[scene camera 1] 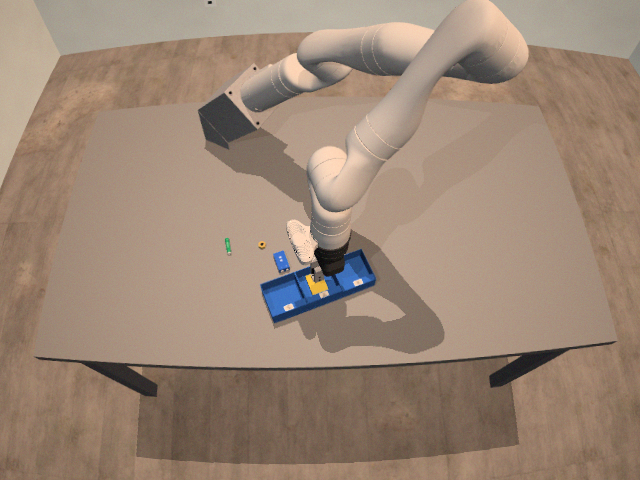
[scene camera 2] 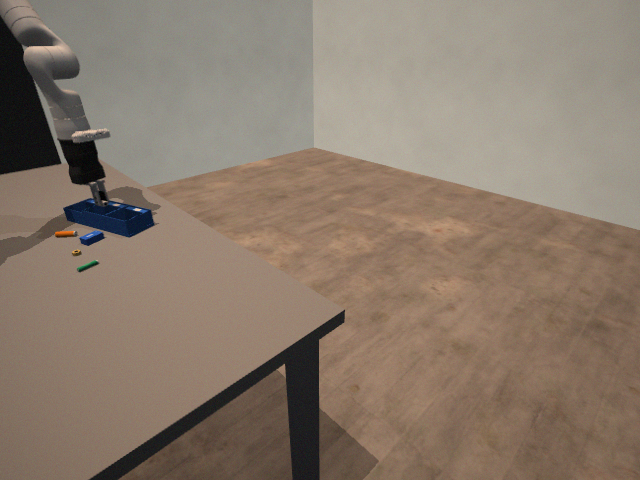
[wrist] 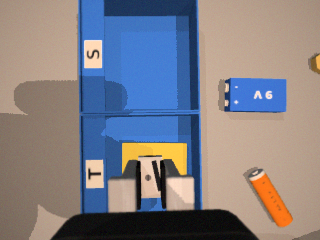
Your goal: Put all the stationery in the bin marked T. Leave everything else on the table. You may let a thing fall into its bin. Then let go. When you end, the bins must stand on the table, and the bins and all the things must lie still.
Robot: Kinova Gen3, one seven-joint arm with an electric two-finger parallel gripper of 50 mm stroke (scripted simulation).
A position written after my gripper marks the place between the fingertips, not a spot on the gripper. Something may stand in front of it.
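My gripper is in sight at (scene camera 2: 102,204), and I find my gripper (scene camera 1: 317,276) again in that other scene camera, while the wrist view has the gripper (wrist: 150,176) too. There is an orange battery (wrist: 259,179). I can also see a blue 9V battery (wrist: 241,94), along with a grey pencil sharpener (wrist: 150,164). A yellow pad (wrist: 177,152) is here as well.
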